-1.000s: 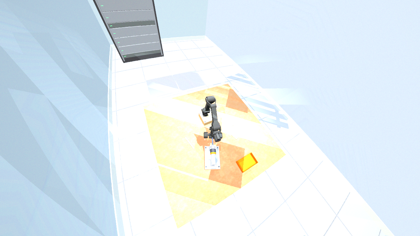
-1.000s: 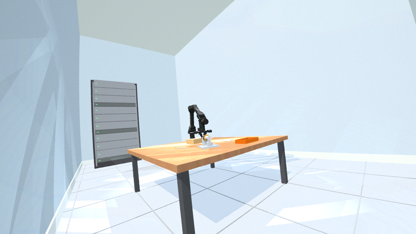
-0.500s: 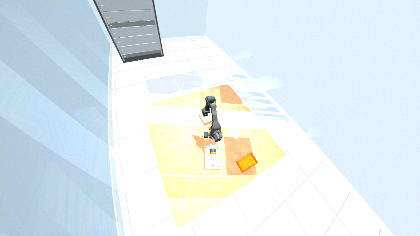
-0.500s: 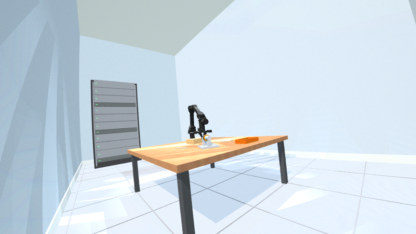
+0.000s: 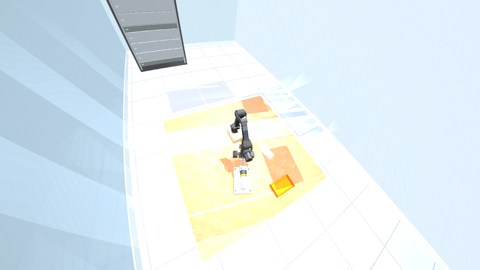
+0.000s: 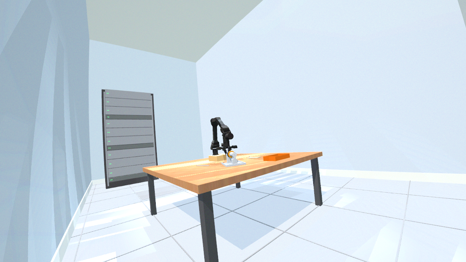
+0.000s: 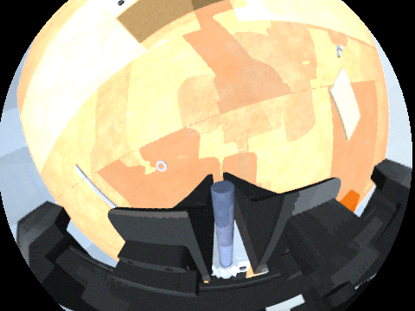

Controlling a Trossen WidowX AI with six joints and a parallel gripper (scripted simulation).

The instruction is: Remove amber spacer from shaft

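Now: the grey-blue shaft 8 cm ahead of my gripper tip, 3 cm above it and 2 cm to the right of it. The rest, counted from my gripper tip: amber spacer (17 cm ahead, 5 cm to the right, 3 cm above); orange tray (34 cm ahead, 27 cm to the left, 4 cm below); white fixture (19 cm ahead, 6 cm to the right).
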